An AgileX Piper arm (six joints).
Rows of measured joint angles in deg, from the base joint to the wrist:
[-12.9, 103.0, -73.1, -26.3, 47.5, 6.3]
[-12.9, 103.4, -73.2, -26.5, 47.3, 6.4]
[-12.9, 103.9, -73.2, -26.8, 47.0, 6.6]
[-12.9, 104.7, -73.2, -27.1, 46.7, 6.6]
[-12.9, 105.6, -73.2, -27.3, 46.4, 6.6]
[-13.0, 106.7, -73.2, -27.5, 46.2, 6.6]
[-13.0, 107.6, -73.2, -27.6, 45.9, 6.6]
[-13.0, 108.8, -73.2, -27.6, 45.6, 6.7]
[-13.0, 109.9, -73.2, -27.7, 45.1, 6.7]
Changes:
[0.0, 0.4, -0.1, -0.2, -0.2, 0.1]
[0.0, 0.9, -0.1, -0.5, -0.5, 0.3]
[0.0, 1.7, -0.1, -0.8, -0.8, 0.3]
[0.0, 2.6, -0.1, -1.0, -1.1, 0.3]
[-0.1, 3.7, -0.1, -1.2, -1.3, 0.3]
[-0.1, 4.6, -0.1, -1.3, -1.6, 0.3]
[-0.1, 5.8, -0.1, -1.3, -1.9, 0.4]
[-0.1, 6.9, -0.1, -1.4, -2.4, 0.4]

